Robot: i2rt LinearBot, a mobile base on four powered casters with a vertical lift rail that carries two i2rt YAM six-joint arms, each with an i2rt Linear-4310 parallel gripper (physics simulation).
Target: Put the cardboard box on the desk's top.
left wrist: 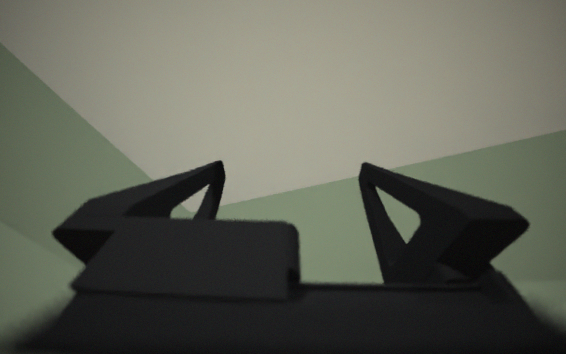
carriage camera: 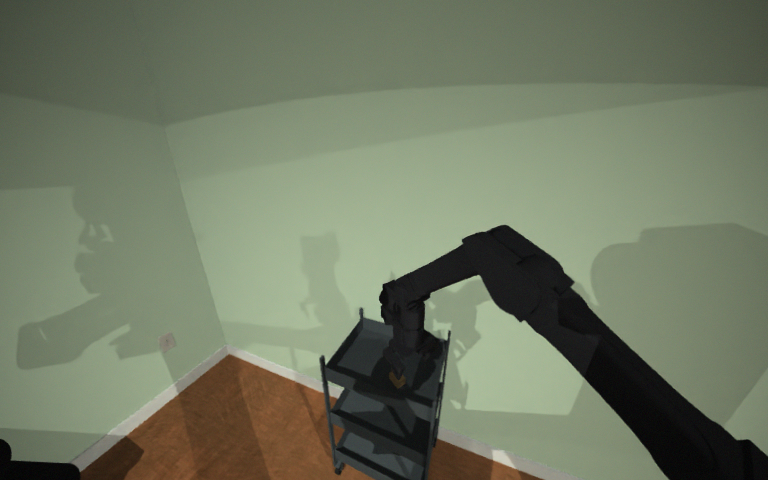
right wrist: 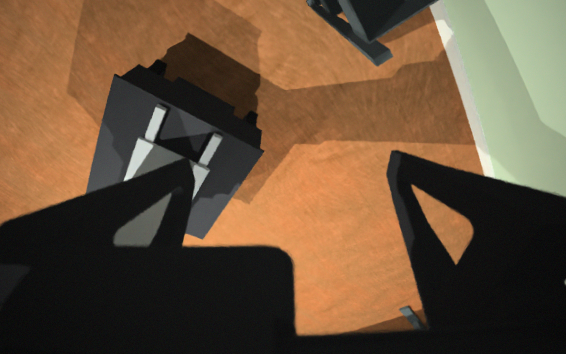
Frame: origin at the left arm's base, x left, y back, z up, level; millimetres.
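Seen in the pictures: left gripper, fingertip midpoint: (left wrist: 291,169); right gripper, fingertip midpoint: (carriage camera: 411,368) (right wrist: 289,165).
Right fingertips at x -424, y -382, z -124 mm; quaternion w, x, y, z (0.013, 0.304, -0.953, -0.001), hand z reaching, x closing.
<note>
A point is followed by its place in that frame.
The cardboard box and the desk do not show in these views. My left gripper (left wrist: 291,169) @[x 5, y -33, z 441 mm] is open and empty, its fingers spread against the pale ceiling and green walls. My right gripper (carriage camera: 398,378) (right wrist: 289,165) @[x -425, y -382, z -124 mm] is open and empty. It points down, with brown floor showing between its fingers in the right wrist view. In the carriage view it appears in front of the cart's top tray, and its dark fingers are hard to make out there.
A grey three-tier cart (carriage camera: 356,350) @[x -224, y -762, z -443 mm] stands near the wall corner. A grey cart part (right wrist: 377,54) @[x -511, y -443, z -331 mm] also shows at the top of the right wrist view. A dark grey base (right wrist: 230,162) @[x -527, y 100, z -806 mm] with pale rails is at the left there. A white skirting board (right wrist: 467,97) @[x -1240, y -541, z -1042 mm] edges the floor.
</note>
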